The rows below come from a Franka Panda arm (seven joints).
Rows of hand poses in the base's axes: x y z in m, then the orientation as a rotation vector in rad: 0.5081 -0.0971 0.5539 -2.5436 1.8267 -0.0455; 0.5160 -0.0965 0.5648 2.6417 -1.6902 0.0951; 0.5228 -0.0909 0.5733 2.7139 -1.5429 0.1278; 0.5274 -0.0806 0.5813 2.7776 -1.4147 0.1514; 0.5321 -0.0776 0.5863 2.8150 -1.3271 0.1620; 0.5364 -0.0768 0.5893 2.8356 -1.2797 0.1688; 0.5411 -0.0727 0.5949 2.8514 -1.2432 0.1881; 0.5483 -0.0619 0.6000 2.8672 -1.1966 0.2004; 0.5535 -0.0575 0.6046 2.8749 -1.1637 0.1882; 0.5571 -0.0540 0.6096 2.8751 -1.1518 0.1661; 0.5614 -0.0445 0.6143 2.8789 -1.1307 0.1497; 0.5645 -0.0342 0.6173 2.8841 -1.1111 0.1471
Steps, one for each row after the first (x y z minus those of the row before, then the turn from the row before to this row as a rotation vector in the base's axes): 0.0079 0.0006 0.0109 -0.0311 -0.0172 0.1068; 0.0068 0.0056 0.0085 -0.0251 -0.0090 0.1040; 0.0046 0.0103 0.0080 -0.0136 -0.0090 0.0915; 0.0047 0.0030 0.0050 -0.0095 -0.0023 0.0608; 0.0043 0.0008 0.0030 -0.0040 -0.0025 0.0331; 0.0047 0.0041 0.0056 -0.0055 -0.0107 0.0257; 0.0072 0.0108 0.0051 -0.0075 -0.0051 0.0314; 0.0052 0.0044 0.0046 -0.0039 0.0102 0.0209; 0.0036 0.0035 0.0050 -0.0002 0.0154 0.0066; 0.0043 0.0095 0.0047 -0.0014 0.0121 0.0131; 0.0031 0.0103 0.0030 -0.0021 0.0029 0.0128
